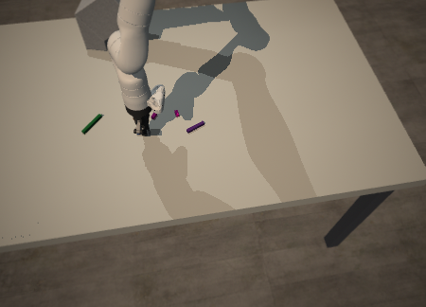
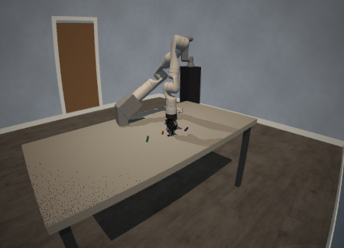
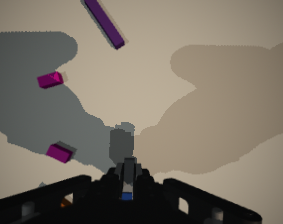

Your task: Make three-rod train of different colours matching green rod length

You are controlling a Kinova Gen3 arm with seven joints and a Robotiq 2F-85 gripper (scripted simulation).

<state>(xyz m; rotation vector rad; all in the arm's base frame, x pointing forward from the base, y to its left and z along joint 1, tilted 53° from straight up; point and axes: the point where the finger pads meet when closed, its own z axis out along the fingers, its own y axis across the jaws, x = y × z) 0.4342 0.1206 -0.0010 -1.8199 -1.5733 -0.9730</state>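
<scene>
Now: hand 20 mm above the grey rod. Also, from my hand: orange rod (70 mm behind, 30 mm to the right, 20 mm below); purple rod (150 mm to the left, 20 mm below, 20 mm behind); blue rod (20 mm to the right, 20 mm below).
</scene>
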